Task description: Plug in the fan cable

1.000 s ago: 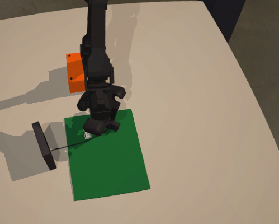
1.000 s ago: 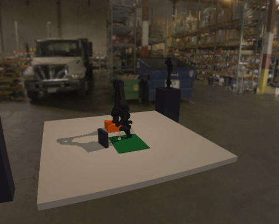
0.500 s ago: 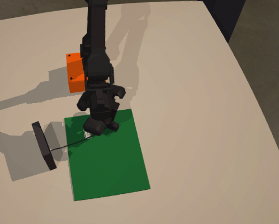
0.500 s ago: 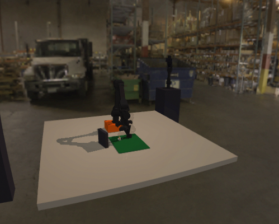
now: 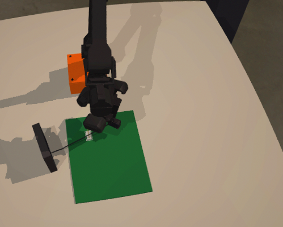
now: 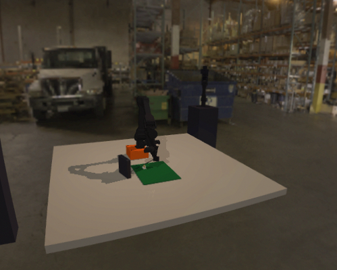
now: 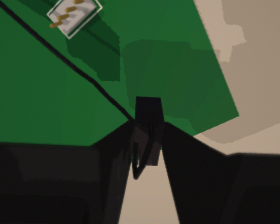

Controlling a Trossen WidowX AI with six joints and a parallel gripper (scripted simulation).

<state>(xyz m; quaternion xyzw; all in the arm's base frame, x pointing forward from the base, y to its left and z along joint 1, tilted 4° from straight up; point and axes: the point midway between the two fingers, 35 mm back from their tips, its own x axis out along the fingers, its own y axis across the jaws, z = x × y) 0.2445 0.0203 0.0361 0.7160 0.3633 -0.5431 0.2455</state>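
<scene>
The green board lies 90 mm ahead of my gripper tip, 80 mm below it and 40 mm to the right of it. Round my gripper tip: black fan (220 mm to the right, 60 mm ahead); then black plug (10 mm to the left, 10 mm ahead); then white four-pin fan header (80 mm to the right, 60 mm below, 10 mm ahead).
</scene>
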